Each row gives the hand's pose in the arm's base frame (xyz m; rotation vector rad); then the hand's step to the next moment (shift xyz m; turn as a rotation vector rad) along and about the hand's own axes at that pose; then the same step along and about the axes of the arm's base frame.
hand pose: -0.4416 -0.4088 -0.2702 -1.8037 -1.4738 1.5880
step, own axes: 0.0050 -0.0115 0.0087 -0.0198 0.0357 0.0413
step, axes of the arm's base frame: -0.0137 0.0057 0.0034 -0.0160 -0.0466 -0.0307
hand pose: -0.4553 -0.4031 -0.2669 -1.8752 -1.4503 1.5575
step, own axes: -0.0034 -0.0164 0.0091 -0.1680 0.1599 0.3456
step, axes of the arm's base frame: -0.0156 0.0013 0.0108 -0.2022 -0.3304 -0.1522
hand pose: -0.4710 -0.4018 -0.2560 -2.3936 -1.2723 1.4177
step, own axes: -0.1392 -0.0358 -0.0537 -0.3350 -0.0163 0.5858
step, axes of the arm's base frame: -0.0126 -0.0552 0.1426 -0.5298 -0.4075 -0.0942
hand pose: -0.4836 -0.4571 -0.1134 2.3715 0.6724 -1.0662
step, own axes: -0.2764 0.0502 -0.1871 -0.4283 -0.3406 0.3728
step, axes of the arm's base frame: -0.0272 0.0013 0.3364 -0.6586 -0.0548 0.0408
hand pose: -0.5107 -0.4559 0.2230 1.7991 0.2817 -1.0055
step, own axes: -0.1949 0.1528 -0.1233 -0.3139 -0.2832 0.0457
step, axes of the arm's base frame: 0.0314 0.0831 0.2620 -0.3881 0.1692 0.0397
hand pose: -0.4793 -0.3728 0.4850 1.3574 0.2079 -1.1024
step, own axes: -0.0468 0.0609 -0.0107 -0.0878 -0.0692 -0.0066
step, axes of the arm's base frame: 0.0247 0.0222 0.0701 -0.0924 0.0620 0.0124
